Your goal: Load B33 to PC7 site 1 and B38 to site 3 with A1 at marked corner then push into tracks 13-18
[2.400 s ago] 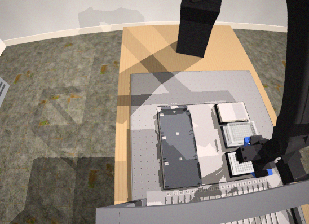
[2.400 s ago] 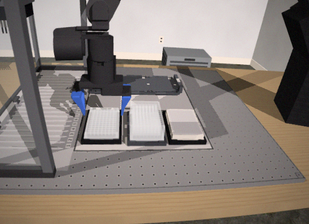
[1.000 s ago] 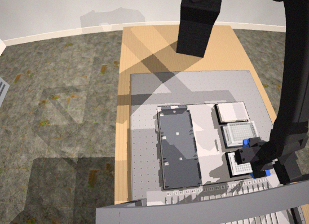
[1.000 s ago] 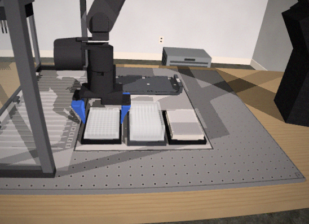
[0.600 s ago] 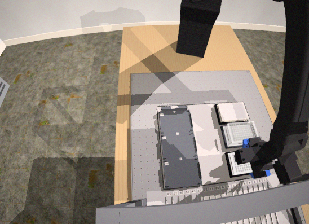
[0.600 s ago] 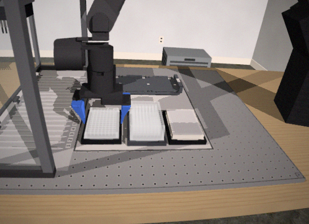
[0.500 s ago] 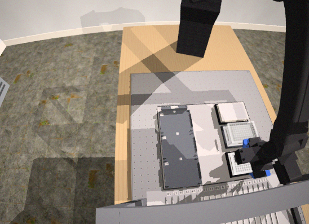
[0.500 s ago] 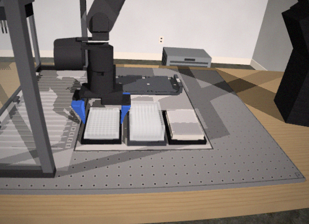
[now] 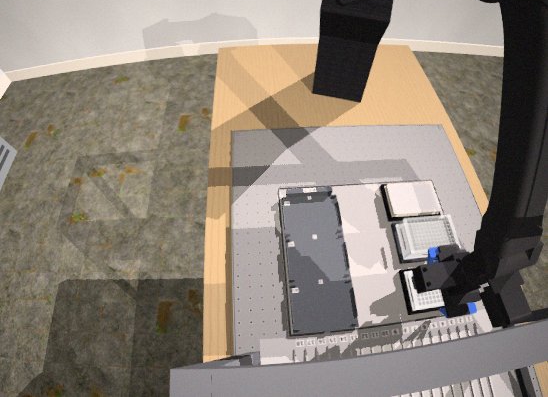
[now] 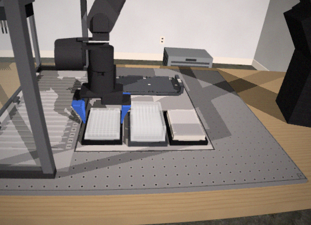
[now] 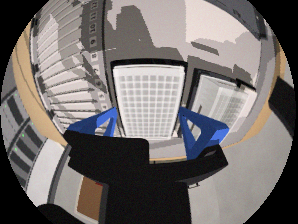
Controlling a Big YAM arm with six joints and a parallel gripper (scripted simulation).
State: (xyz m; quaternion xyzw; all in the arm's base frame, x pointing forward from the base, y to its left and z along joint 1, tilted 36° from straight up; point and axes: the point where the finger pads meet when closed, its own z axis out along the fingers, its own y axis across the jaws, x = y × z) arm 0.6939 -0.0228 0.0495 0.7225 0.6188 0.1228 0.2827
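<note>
Right now the white 96-well plate B38 is 1 cm below my hand. Round my hand: nest S3: 2 cm below; then dark plate carrier PC7: 16 cm behind, 22 cm to the right, 1 cm below; then nest S1: 21 cm behind, 6 cm to the left, 2 cm below.
</note>
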